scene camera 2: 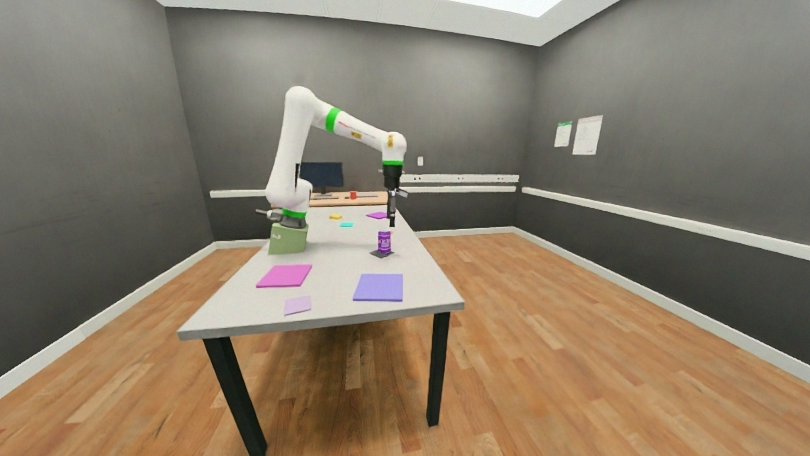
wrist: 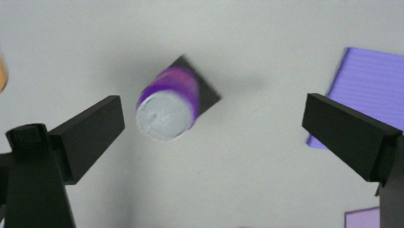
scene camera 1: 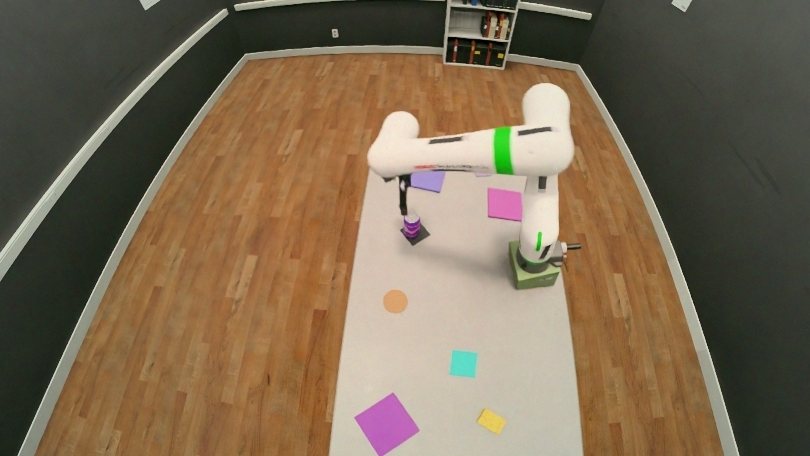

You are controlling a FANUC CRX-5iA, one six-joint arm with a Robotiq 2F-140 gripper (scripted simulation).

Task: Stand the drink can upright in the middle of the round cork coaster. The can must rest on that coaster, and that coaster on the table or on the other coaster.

Scene:
A lilac square mat (scene camera 2: 371, 287): 0.89 m from the lens. A pink mat (scene camera 2: 279, 276) is 1.07 m from the lens. The marked spots on the lilac square mat and the pink mat are 0.40 m apart.

